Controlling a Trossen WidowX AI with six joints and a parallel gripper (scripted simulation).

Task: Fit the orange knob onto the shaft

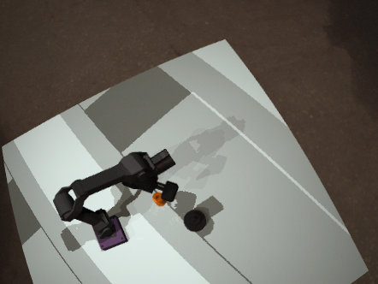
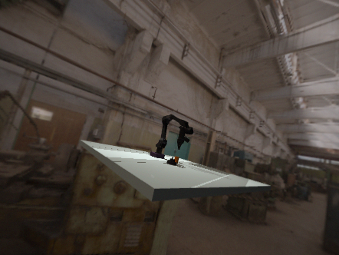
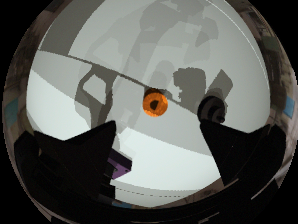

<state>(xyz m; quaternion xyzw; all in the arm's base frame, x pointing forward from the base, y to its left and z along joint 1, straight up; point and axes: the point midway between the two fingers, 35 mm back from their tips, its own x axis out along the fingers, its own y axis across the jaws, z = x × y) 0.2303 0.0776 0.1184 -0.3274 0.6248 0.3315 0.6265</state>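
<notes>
The orange knob is 100 mm below my gripper tip. Round my gripper tip: dark round pedestal (110 mm ahead, 120 mm to the right, 100 mm below).
</notes>
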